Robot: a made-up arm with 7 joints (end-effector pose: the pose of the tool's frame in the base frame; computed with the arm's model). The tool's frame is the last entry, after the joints.
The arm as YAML. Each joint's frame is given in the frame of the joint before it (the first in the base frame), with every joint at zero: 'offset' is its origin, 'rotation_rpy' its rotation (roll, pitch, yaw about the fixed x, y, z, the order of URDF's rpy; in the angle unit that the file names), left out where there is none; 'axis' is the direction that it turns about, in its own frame. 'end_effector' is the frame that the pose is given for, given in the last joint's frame.
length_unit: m
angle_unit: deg
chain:
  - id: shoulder
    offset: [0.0, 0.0, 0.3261]
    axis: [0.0, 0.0, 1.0]
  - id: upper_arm
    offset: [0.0, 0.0, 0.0]
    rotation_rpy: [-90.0, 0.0, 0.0]
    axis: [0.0, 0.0, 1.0]
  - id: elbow
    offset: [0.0, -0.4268, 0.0]
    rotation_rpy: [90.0, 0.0, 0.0]
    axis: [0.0, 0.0, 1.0]
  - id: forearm
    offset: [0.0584, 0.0, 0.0]
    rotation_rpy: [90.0, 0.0, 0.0]
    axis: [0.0, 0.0, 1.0]
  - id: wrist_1
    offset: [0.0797, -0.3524, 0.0]
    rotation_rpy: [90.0, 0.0, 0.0]
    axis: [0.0, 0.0, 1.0]
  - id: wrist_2
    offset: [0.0, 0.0, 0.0]
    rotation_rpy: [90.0, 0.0, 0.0]
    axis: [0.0, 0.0, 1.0]
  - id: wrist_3
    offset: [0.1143, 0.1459, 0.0]
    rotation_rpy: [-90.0, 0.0, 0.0]
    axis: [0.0, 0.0, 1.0]
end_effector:
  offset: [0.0, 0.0, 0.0]
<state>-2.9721 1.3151 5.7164 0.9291 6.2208 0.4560 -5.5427</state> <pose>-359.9 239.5 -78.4 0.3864 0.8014 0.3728 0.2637</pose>
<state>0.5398 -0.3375 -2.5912 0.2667 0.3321 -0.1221 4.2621</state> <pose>-201.9 -311.6 224.3 0.9773 -0.1958 0.0498 0.0640</pose>
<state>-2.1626 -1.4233 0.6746 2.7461 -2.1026 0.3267 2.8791</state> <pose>649.8 650.0 597.8 0.0749 0.5071 0.8059 0.2961</pose>
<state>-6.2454 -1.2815 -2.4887 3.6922 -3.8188 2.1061 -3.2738</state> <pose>-513.9 88.7 823.2 -0.0173 0.5822 -0.2024 0.7872</pose>
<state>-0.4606 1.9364 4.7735 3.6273 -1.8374 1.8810 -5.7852</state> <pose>779.9 -123.0 233.1 -0.0193 -0.0040 0.2749 0.9613</pose>
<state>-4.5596 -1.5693 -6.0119 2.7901 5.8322 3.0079 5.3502</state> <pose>104.1 -613.5 508.7 -0.2887 -0.7209 -0.5769 0.2533</pose>
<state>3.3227 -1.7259 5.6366 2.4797 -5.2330 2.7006 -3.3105</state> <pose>656.3 142.0 491.4 0.5623 0.4019 -0.7176 0.0860</pose>
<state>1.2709 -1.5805 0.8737 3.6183 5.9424 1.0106 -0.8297</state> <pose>-100.8 -894.5 204.3 0.4055 0.2858 -0.7811 0.3793</pose>
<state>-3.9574 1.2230 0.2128 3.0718 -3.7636 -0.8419 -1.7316</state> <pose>-493.5 630.6 430.6 -0.7451 -0.4256 -0.0492 0.5111</pose>
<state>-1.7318 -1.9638 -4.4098 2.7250 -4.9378 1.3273 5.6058</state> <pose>289.3 734.1 -176.3 0.6625 0.7377 -0.1089 0.0703</pose>
